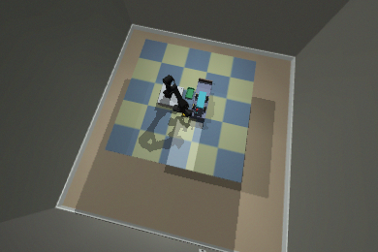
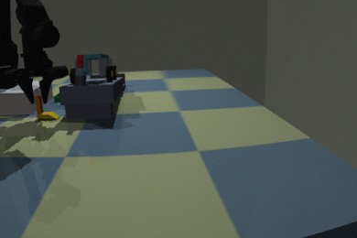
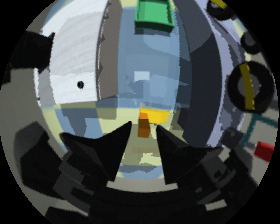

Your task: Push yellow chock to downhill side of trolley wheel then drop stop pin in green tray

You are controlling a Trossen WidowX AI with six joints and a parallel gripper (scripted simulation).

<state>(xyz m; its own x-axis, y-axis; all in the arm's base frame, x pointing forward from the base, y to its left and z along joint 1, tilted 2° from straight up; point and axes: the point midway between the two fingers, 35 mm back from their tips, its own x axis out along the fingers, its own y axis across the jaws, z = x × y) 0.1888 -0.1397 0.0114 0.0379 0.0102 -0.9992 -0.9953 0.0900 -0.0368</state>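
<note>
My gripper tip is now 20 mm short of the yellow chock and 20 mm above it. From my gripper tip the other things lie so: grey ramp: 150 mm ahead, 140 mm to the left; trolley: 150 mm ahead, 140 mm to the left, 70 mm above; red-headed stop pin: 130 mm ahead, 90 mm above, 20 mm to the left.
</note>
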